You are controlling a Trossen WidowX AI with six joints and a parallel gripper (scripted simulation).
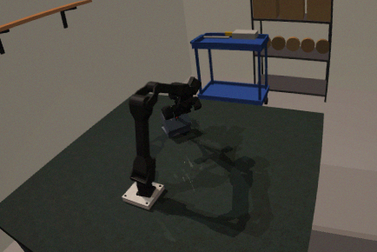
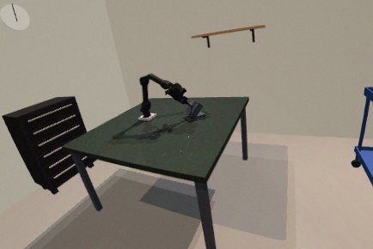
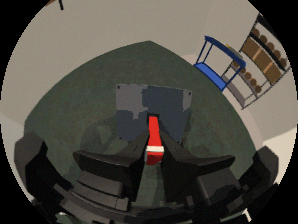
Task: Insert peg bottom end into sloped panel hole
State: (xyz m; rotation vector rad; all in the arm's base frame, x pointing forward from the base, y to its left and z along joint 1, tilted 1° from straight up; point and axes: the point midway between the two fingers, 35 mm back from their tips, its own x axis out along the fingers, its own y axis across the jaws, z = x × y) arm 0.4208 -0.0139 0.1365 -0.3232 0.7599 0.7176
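Right now my gripper tip is 1 cm past the red peg, 1 cm to the left of it and 1 cm below it. Round my gripper tip: sloped panel (4 cm ahead, 4 cm to the left, 6 cm below).
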